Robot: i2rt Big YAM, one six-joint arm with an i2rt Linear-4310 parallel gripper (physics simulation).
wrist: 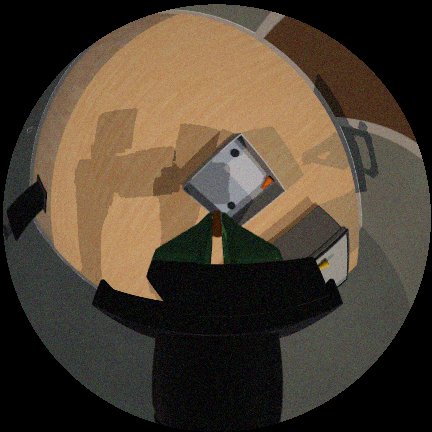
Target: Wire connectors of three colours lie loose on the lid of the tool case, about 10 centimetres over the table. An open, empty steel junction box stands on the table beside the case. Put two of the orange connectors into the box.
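Frame: origin at the arm's base, x ahead, y left, z up, level; metres.
Seen in the pictures: gripper, fingertip midpoint: [216, 218].
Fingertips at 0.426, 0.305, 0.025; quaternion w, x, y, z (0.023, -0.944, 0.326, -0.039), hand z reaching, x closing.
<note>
Pixels of each thing's middle, then the offset from my fingertips to it, as dx, dy, dz. Level surfaces: height alone.
- open steel junction box, body centre: [234, 183] +0.026, -0.017, -0.086
- second orange connector, body centre: [216, 223] -0.002, -0.002, +0.004
- tool case, body centre: [309, 274] +0.057, -0.319, -0.055
- yellow connector, body centre: [321, 265] +0.080, -0.201, -0.004
- wooden table, its level: dz -0.105
The open steel junction box [210, 180] stands on the table near the middle of the view. An orange connector [268, 183] lies inside it, by its right wall. My gripper [216, 218] is shut on a second orange connector [217, 225], which looks dark brownish-orange in shadow between the green fingertips. The fingertips show at the box's near corner and cover part of it; how high they are over it is hard to tell. The tool case [305, 235] is at the lower right, partly hidden by the gripper, with a yellow connector [324, 264] on its lid [340, 255].
The wooden table [200, 65] lies under the box and the case. Shadows of the arm fall across the table left of the box and into the box. A black object [27, 207] shows at the far left edge. A brown surface [340, 65] is at the upper right.
</note>
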